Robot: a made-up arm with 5 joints.
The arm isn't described. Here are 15 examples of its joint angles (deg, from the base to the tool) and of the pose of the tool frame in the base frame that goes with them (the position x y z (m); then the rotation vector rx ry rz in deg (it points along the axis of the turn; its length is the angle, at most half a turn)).
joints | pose
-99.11 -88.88 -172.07 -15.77 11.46 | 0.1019 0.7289 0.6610 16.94 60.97 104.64
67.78 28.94 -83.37 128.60 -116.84 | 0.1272 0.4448 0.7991 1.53 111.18 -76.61
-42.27 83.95 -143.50 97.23 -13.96 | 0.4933 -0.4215 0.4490 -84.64 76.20 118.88
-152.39 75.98 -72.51 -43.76 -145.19 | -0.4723 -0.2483 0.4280 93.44 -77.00 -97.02
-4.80 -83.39 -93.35 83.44 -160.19 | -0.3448 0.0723 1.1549 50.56 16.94 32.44
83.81 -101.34 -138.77 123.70 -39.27 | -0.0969 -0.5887 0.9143 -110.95 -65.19 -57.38
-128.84 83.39 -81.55 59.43 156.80 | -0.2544 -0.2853 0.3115 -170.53 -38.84 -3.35
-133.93 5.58 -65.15 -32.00 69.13 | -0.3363 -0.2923 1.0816 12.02 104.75 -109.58
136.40 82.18 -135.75 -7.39 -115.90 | -0.5674 0.5089 0.5902 15.39 136.27 102.71
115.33 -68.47 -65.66 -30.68 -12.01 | 0.0942 -0.2184 1.2513 -46.03 -54.97 -21.06
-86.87 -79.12 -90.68 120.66 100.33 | -0.0394 0.2864 1.1217 25.04 88.95 -45.75
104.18 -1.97 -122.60 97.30 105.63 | -0.0819 0.3632 1.2397 -120.12 43.19 96.25
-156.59 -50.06 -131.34 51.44 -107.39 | 0.2723 0.1092 1.3800 -4.98 -78.41 -53.05
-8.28 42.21 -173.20 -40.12 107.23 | 0.3986 -0.0501 1.2336 -36.68 -35.50 -25.65
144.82 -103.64 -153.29 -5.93 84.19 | 0.6110 -0.3949 0.6251 98.38 -35.67 30.77
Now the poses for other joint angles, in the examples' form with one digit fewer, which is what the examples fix.
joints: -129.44 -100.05 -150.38 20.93 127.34
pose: 0.465 0.614 0.754 -123.4 -27.0 -98.2
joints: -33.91 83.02 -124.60 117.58 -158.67
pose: 0.448 -0.259 0.433 -93.2 -114.6 57.2
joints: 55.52 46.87 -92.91 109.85 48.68
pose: 0.300 0.452 0.644 76.7 -67.0 -70.8
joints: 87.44 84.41 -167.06 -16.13 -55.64
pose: -0.004 0.738 0.792 -121.6 -85.9 -66.1
